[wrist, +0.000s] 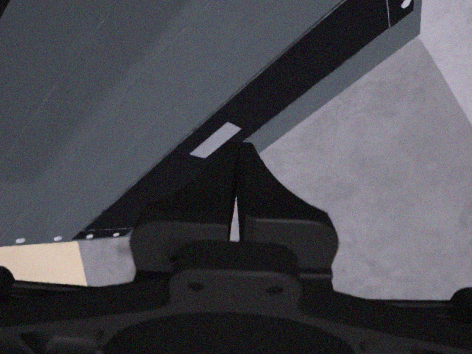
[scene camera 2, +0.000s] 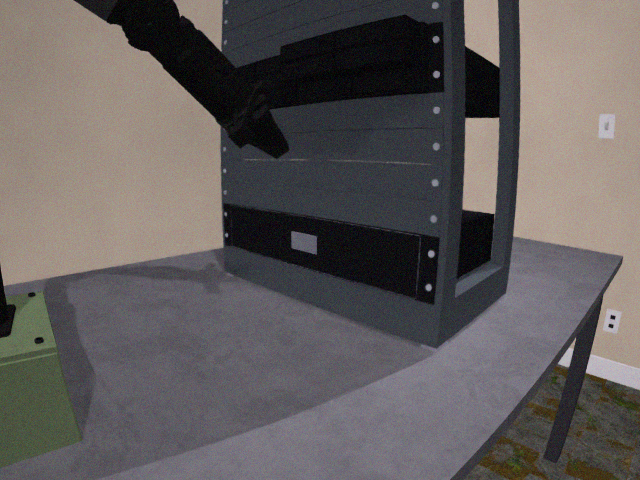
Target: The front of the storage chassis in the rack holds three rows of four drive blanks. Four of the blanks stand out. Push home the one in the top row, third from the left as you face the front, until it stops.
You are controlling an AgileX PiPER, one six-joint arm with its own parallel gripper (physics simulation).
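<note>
The storage chassis [scene camera 2: 361, 72] is the black unit in the upper part of the rack [scene camera 2: 453, 170]. Its front is very dark and seen at a slant, so single drive blanks and which of them stand out cannot be told apart. The blanks do not show in the wrist view. My gripper [scene camera 2: 282, 155] [wrist: 238, 160] is shut and empty, its fingertips together. In the scene view it points down and to the right, below the chassis's lower edge, in front of the grey filler panels. Whether it touches them cannot be told.
A black unit [scene camera 2: 361, 258] [wrist: 300, 70] with a pale label [scene camera 2: 303, 242] [wrist: 216, 140] sits low in the rack. Grey panels [scene camera 2: 336, 180] [wrist: 125, 100] lie above it. The rack stands on a grey table [scene camera 2: 232, 361] [wrist: 375, 200]. A green block [scene camera 2: 31, 403] is at the left.
</note>
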